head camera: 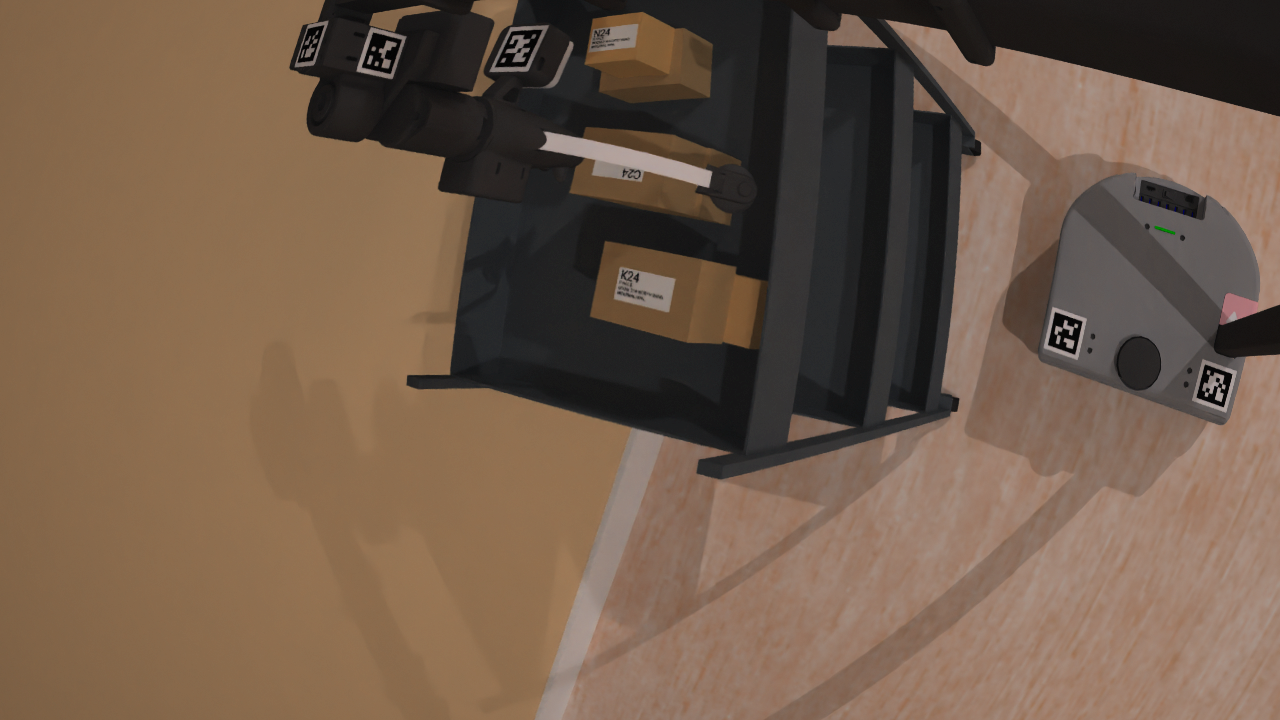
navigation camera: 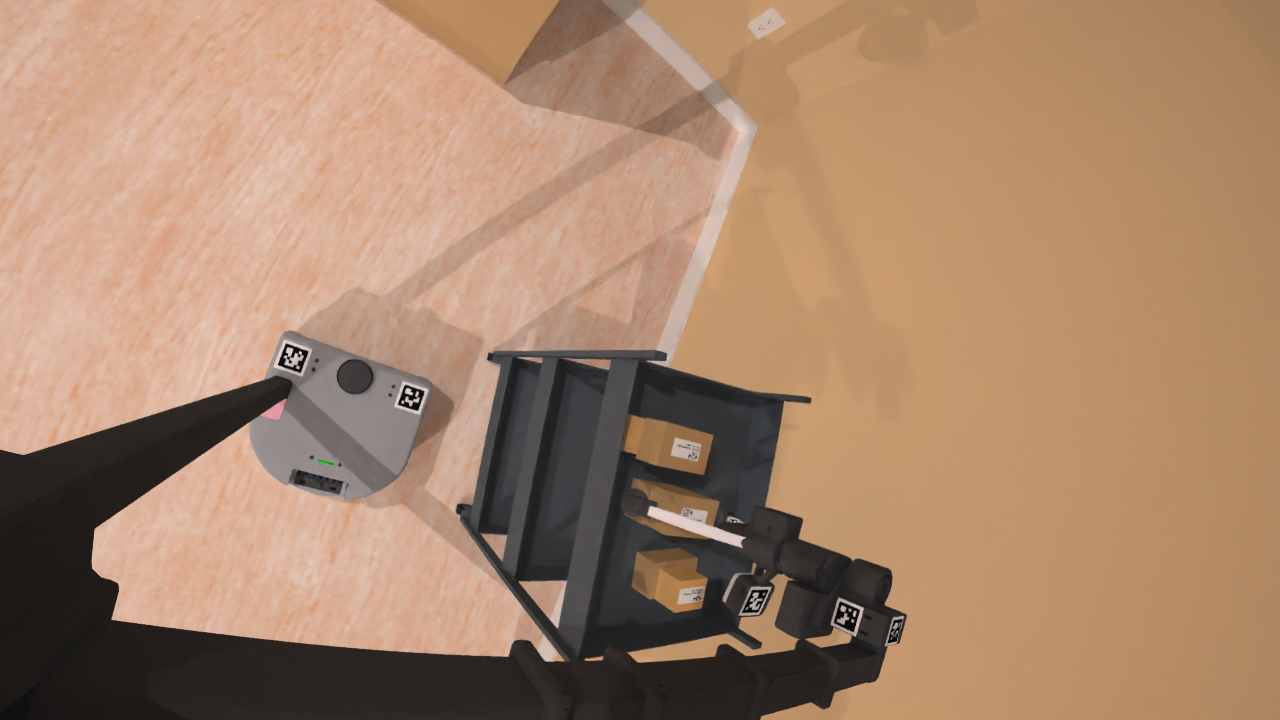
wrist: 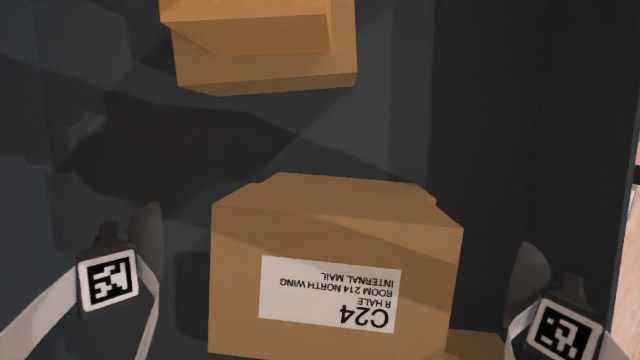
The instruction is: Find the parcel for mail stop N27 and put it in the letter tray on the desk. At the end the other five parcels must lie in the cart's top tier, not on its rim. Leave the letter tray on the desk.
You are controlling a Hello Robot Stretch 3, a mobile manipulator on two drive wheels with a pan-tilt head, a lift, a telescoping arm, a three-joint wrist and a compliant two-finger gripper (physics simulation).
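Frame: origin at the robot's base, x down, y ahead, z right, level; millimetres.
Seen in the pictures: gripper, fingertip midpoint: [wrist: 332, 250]; robot's base, origin of the base link: [head camera: 1136, 361] [navigation camera: 354, 374].
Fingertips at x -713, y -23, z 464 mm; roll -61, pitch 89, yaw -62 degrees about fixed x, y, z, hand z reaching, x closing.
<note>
Pixels of each thing's middle, then the offset from my fingertips to it. "spot": a spot on its surface instead.
- cart's, surface spot: [head camera: 792, 268] spot: dx +17, dy +47, dz -135 mm
- brown parcel marked C24, body centre: [wrist: 330, 266] [head camera: 638, 169] [navigation camera: 682, 513] dx -25, dy -2, dz +0 mm
- N24 parcel, body centre: [head camera: 630, 45] [navigation camera: 680, 588] dx -25, dy -119, dz +44 mm
- unlabelled-looking parcel, body centre: [wrist: 271, 30] [head camera: 656, 66] [navigation camera: 665, 572] dx +25, dy -112, dz +49 mm
- K24 parcel, body centre: [head camera: 663, 291] [navigation camera: 675, 446] dx -27, dy +90, dz -53 mm
- white baseboard, surface spot: [head camera: 581, 617] spot: dx +647, dy +810, dz +414 mm
My gripper [head camera: 732, 188] [navigation camera: 636, 503] [wrist: 332, 250] is open over the cart's [head camera: 792, 268] [navigation camera: 604, 483] top tier. Its fingers stand apart from both sides of the brown parcel marked C24 [head camera: 626, 198] [navigation camera: 680, 501] [wrist: 325, 232]. An edge of another parcel [wrist: 472, 342] shows at C24's lower right in the wrist view. The N24 parcel [head camera: 657, 49] [navigation camera: 684, 592] lies on an unlabelled-looking parcel [head camera: 684, 82] [wrist: 265, 80]. The K24 parcel [head camera: 626, 308] [navigation camera: 671, 445] touches a smaller orange-brown parcel [head camera: 744, 308] [navigation camera: 633, 433]. No N27 label is readable. The desk and letter tray do not show.
My grey base [head camera: 1092, 286] [navigation camera: 268, 438] stands on the floor beside the cart's lower tiers. My dark arm [navigation camera: 698, 685] crosses past one end of the cart. A tan wall [head camera: 179, 268] [navigation camera: 1074, 358] runs close along the cart's far side, with a white baseboard [head camera: 581, 617] [navigation camera: 707, 259].
</note>
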